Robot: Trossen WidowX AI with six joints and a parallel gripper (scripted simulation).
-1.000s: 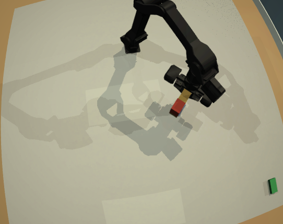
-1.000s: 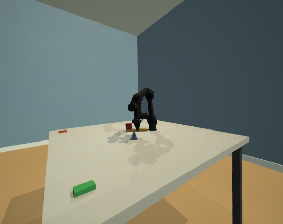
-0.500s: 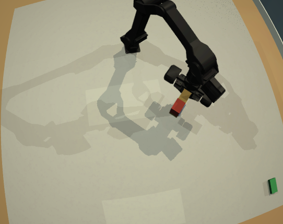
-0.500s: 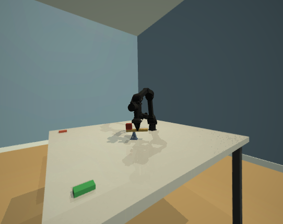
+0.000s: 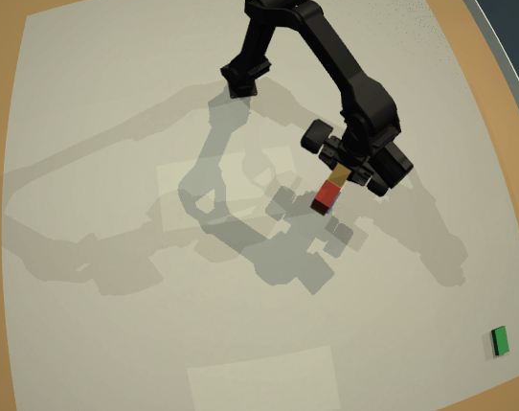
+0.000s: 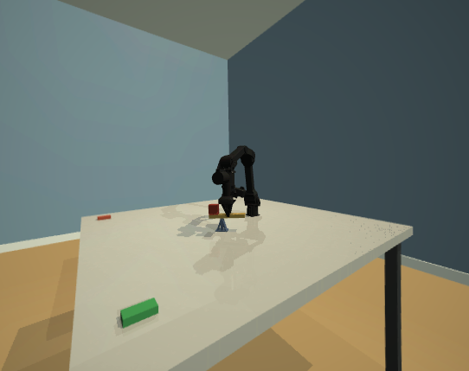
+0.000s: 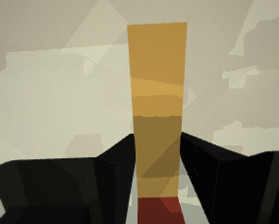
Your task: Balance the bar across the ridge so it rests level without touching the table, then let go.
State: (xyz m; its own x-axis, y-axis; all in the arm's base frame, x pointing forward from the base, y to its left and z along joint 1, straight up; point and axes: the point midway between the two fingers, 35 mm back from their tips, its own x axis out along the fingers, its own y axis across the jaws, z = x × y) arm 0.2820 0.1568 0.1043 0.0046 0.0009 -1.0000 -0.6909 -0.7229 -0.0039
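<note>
Now: gripper tip 4 cm above the small blue ridge, 2 cm to the left of it and 2 cm short of it. Round my gripper tip: small flat red piece (66 cm to the right, 46 cm ahead, 6 cm below); then green block (46 cm ahead, 34 cm to the left, 6 cm below).
</note>
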